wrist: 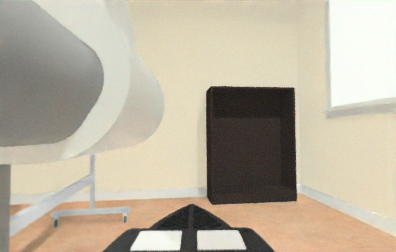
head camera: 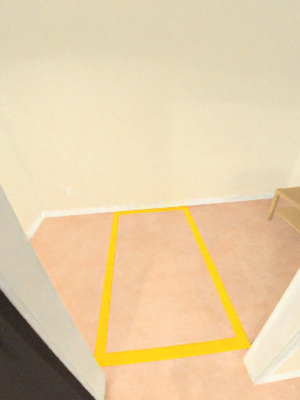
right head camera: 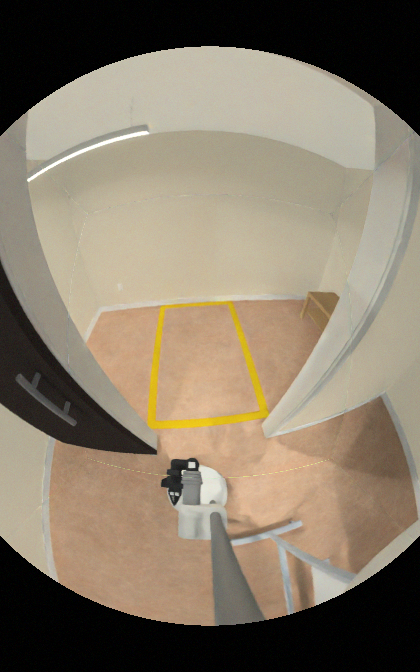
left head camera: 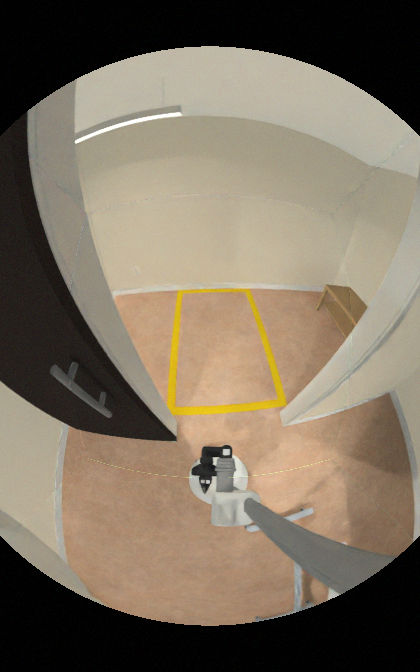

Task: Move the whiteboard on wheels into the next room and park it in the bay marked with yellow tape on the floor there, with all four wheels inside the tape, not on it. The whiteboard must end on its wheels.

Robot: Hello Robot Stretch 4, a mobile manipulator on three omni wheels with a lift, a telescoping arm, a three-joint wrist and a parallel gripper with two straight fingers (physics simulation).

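Places are measured from the robot's base along level axes (x ahead, y left, z up), in centimetres.
Pixels of known places: gripper, fingertip midpoint: [wrist: 191, 223] [right head camera: 174, 505].
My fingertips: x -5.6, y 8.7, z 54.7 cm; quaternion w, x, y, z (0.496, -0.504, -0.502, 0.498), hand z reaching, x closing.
Note:
Ahead of a thing's pixels: the offset from my fingertips to its top centre. "pt": to the spot under its first point. Level surfaces: height alone.
The whiteboard's frame shows in part at the lower right, behind and right of the arm: a foot bar and rails in the left head camera view [left head camera: 300, 515], and the same with a piece of white panel in the right head camera view [right head camera: 325, 585]. In the wrist view its far foot @[dy -74.0, dx -160.7, dz -47.5 cm] [wrist: 91, 212] stands on castors. The rest is hidden or cut off. The yellow tape bay @[pt dy -14.7, dx +66.8, dz -57.4 cm] [head camera: 170, 351] [left head camera: 227, 408] [right head camera: 207, 422] lies beyond the doorway, reaching the far wall. My gripper [left head camera: 205, 492] [right head camera: 174, 501] [wrist: 191, 223] is shut and empty, near my base and apart from the whiteboard.
A dark door [head camera: 30, 360] [left head camera: 30, 310] [right head camera: 15, 345] with a bar handle stands left of the doorway. The right jamb [head camera: 280, 330] is near the bay's front right corner. A small wooden table @[dz -12.4 cm] [head camera: 291, 194] [left head camera: 342, 295] [right head camera: 324, 300] stands right of the bay. The wrist view shows a dark bookcase [wrist: 209, 150].

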